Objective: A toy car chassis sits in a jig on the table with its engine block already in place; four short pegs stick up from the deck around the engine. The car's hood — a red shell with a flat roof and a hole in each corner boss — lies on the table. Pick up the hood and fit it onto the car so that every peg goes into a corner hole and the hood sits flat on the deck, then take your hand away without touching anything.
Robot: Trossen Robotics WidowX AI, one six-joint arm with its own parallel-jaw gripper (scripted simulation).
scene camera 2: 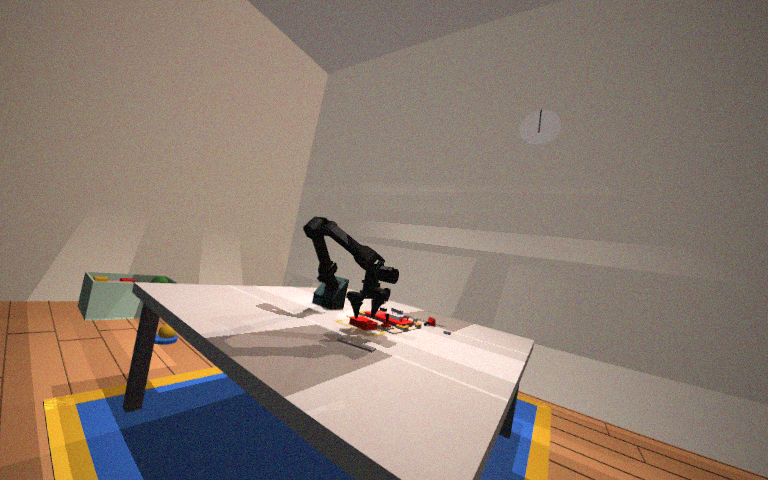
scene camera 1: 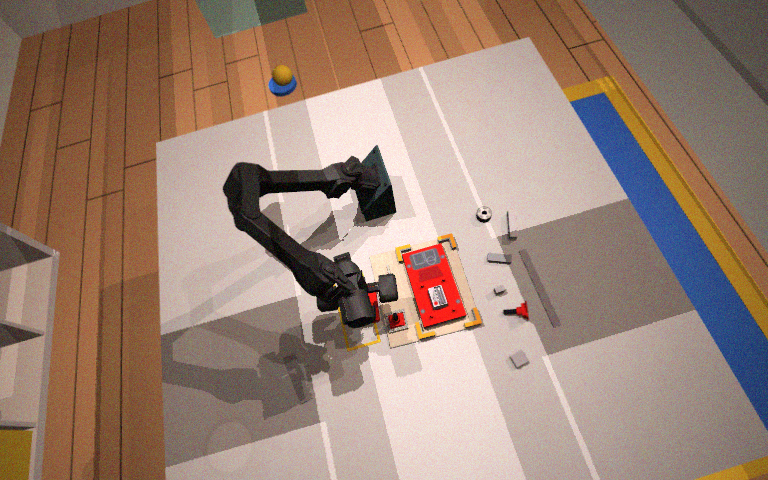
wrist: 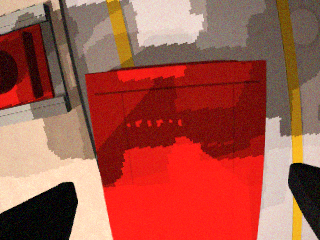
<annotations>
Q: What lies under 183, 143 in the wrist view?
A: A red hood.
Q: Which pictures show my gripper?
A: Scene camera 2, scene camera 1 and the wrist view: all of them.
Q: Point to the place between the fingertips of my gripper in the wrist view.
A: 184, 185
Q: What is my gripper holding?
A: Nothing.
</annotations>
